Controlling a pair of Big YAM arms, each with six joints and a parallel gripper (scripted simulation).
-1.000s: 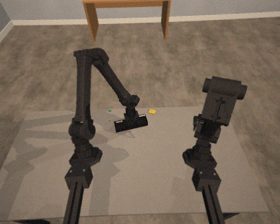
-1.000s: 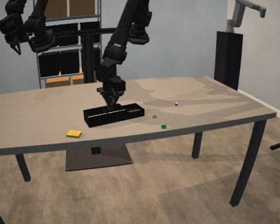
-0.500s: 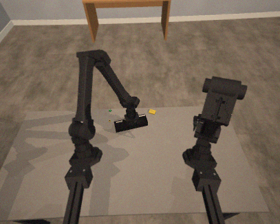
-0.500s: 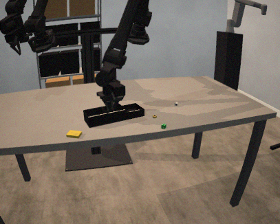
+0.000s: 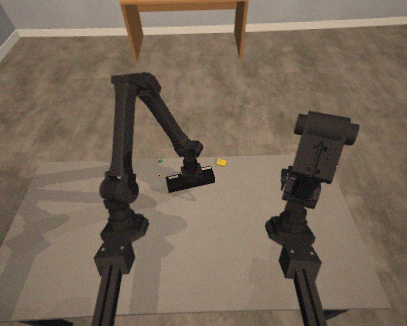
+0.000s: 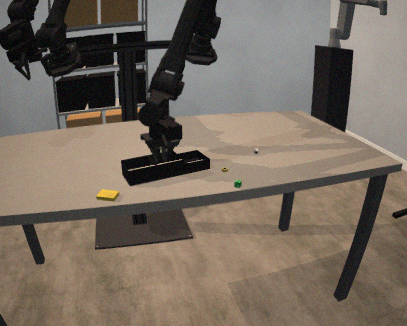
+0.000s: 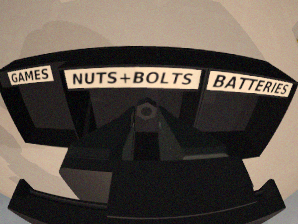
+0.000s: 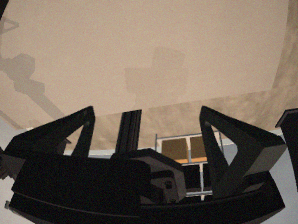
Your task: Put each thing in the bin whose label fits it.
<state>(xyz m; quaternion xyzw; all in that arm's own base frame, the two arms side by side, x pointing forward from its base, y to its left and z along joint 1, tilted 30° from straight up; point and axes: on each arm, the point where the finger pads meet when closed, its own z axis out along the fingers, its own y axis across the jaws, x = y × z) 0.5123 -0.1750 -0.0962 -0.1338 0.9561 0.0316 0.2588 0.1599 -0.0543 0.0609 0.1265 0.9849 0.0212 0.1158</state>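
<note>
My left gripper is now 1 cm above the small black piece. Round my left hand: small yellow ring (18 cm to the left, 4 cm ahead, 2 cm below); then green cube (19 cm to the left, 14 cm ahead, 2 cm below); then flat yellow piece (16 cm to the right, 13 cm ahead, 2 cm below).
</note>
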